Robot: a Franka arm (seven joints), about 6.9 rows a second.
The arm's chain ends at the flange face. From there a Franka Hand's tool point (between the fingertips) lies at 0.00 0.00 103.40 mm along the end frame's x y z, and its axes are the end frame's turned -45 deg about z.
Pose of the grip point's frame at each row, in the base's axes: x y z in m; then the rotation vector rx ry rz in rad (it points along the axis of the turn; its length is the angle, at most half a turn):
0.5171 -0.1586 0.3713 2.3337 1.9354 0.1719
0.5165 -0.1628 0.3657 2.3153 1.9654 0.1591
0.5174 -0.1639 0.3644 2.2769 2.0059 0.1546
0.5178 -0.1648 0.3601 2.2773 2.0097 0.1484
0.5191 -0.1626 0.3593 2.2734 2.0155 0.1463
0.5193 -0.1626 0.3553 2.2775 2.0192 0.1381
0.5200 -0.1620 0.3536 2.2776 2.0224 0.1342
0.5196 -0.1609 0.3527 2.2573 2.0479 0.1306
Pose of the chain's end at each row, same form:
0.5012 -0.1577 0.4735 2.9426 0.9092 0.2233
0.5016 -0.1619 0.4680 2.9338 0.9435 0.2085
0.5025 -0.1628 0.4667 2.9127 0.9961 0.2058
0.5034 -0.1637 0.4625 2.9130 0.9989 0.1985
0.5049 -0.1615 0.4617 2.9111 1.0057 0.1960
0.5058 -0.1615 0.4578 2.9141 1.0068 0.1852
0.5069 -0.1609 0.4562 2.9145 1.0094 0.1804
0.5068 -0.1599 0.4553 2.9044 1.0408 0.1759

